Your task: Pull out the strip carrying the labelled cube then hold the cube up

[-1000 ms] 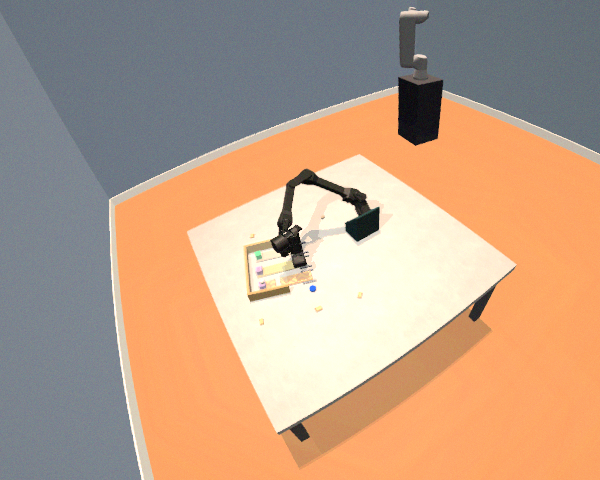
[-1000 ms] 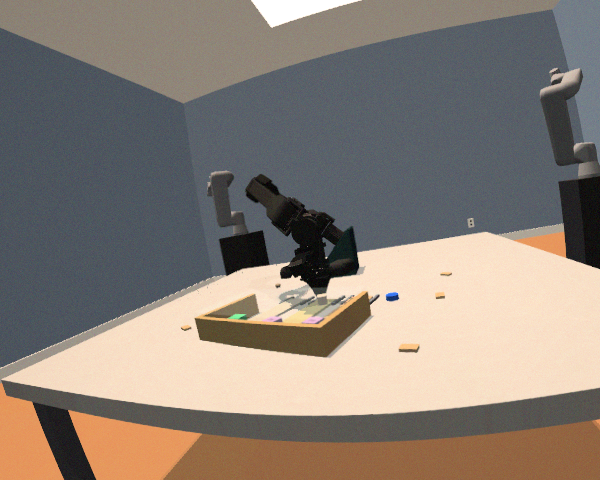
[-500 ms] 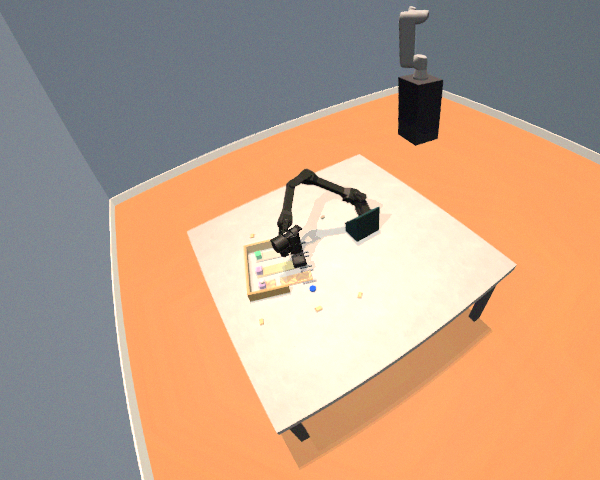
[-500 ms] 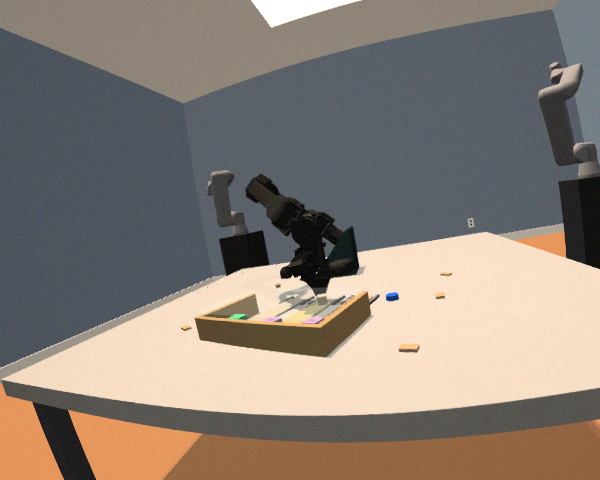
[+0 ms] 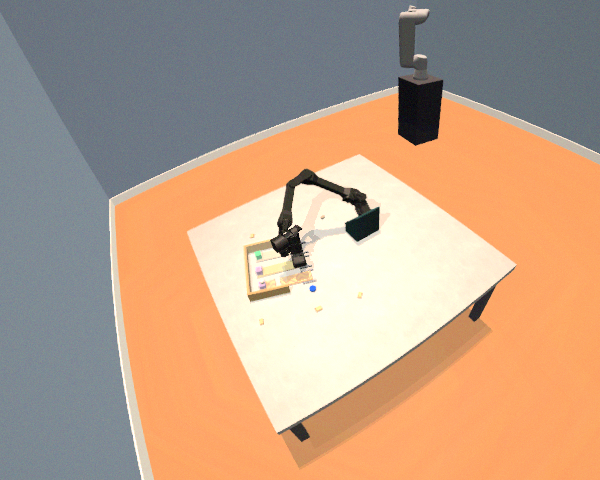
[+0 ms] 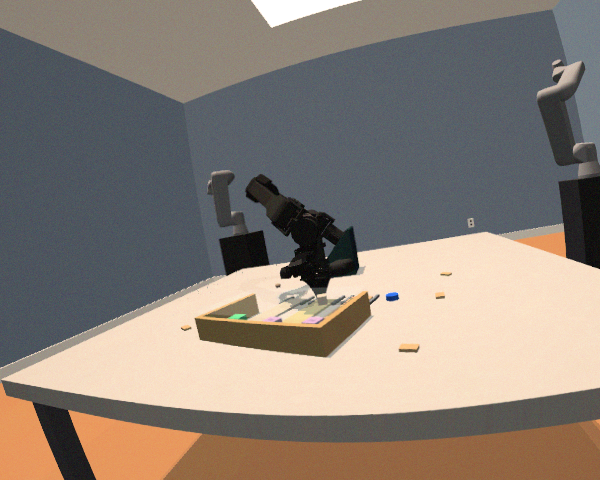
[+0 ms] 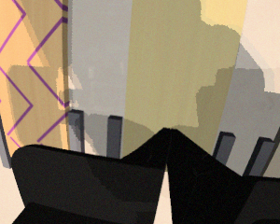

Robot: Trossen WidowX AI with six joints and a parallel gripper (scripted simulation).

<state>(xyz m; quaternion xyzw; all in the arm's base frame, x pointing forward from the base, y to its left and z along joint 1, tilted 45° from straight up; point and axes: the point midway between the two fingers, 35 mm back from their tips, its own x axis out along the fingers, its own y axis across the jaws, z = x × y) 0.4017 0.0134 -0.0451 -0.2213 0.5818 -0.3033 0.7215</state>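
My gripper tip is now 9 cm short of the pale yellow strip and 2 cm to the left of it. The rest, counted from my gripper tip: blue disc 18 cm to the left.
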